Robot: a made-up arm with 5 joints.
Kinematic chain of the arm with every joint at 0, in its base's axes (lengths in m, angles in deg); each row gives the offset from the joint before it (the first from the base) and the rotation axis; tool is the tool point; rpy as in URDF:
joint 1: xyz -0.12 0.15 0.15 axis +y
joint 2: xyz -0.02 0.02 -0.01 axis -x
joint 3: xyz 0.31 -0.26 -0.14 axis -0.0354 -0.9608 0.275
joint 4: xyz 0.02 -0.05 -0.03 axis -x
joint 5: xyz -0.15 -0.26 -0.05 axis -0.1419 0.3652 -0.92
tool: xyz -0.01 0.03 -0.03 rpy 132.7 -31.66 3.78
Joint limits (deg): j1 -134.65..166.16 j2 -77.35..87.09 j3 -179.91..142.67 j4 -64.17..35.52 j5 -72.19..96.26
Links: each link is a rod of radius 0.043 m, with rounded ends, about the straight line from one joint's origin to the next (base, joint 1, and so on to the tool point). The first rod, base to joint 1, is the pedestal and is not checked.
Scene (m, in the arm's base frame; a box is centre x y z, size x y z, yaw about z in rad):
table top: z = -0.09
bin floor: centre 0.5 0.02 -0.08 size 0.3 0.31 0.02 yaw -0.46
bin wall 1: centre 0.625 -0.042 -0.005 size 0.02 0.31 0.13 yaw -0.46
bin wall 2: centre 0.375 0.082 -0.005 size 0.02 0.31 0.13 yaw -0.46
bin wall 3: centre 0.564 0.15 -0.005 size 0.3 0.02 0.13 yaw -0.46
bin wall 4: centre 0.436 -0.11 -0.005 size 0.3 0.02 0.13 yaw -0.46
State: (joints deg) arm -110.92 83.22 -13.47 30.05 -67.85
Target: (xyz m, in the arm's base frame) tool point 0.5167 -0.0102 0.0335
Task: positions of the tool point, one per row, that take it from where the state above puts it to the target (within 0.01 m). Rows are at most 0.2 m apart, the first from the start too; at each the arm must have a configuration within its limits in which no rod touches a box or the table.
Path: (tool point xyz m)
1: -0.6079 -0.1347 0.1280
2: -0.5107 -0.2673 0.1826
3: -0.3737 -0.3668 0.2329
4: -0.2079 -0.4234 0.2704
5: -0.0278 -0.4311 0.2895
6: 0.1500 -0.3885 0.2878
7: 0.3090 -0.2986 0.2672
8: 0.4348 -0.1688 0.2332
9: 0.5167 -0.0101 0.1940
10: 0.5218 -0.0102 0.1140
11: 0.5167 -0.0102 0.0335

